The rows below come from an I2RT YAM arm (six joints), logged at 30 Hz.
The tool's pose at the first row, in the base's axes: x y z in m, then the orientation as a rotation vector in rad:
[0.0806, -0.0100, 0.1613, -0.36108, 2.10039, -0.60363]
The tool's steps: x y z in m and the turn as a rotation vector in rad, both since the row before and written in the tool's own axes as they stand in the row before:
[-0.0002, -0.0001, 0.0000, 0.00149, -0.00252, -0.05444]
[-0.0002, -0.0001, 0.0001, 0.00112, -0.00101, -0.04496]
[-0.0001, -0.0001, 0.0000, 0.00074, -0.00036, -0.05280]
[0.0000, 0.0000, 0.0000, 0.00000, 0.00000, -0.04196]
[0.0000, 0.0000, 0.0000, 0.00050, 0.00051, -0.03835]
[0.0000, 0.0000, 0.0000, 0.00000, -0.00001, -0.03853]
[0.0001, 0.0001, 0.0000, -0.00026, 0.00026, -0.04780]
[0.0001, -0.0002, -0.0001, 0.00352, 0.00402, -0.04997]
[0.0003, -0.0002, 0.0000, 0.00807, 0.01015, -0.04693]
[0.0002, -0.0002, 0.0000, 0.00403, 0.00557, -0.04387]
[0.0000, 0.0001, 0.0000, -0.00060, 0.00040, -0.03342]
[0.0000, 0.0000, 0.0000, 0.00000, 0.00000, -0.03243]
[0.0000, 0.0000, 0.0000, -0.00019, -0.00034, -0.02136]
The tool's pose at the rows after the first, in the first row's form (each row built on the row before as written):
[0.0807, -0.0100, 0.1615, -0.41911, 2.09325, -0.63624]
[0.0809, -0.0100, 0.1616, -0.46690, 2.08745, -0.66327]
[0.0810, -0.0100, 0.1617, -0.52321, 2.08054, -0.69456]
[0.0810, -0.0100, 0.1617, -0.56828, 2.07472, -0.71882]
[0.0810, -0.0100, 0.1617, -0.60911, 2.06897, -0.74160]
[0.0810, -0.0100, 0.1617, -0.65058, 2.06232, -0.76366]
[0.0809, -0.0100, 0.1616, -0.70215, 2.05354, -0.79075]
[0.0808, -0.0102, 0.1617, -0.75303, 2.04464, -0.82449]
[0.0807, -0.0105, 0.1617, -0.79651, 2.03825, -0.86411]
[0.0806, -0.0108, 0.1618, -0.84025, 2.02998, -0.89555]
[0.0806, -0.0107, 0.1617, -0.87671, 2.02201, -0.91369]
[0.0806, -0.0107, 0.1617, -0.91190, 2.01310, -0.93150]
[0.0806, -0.0107, 0.1617, -0.93528, 2.00680, -0.94279]

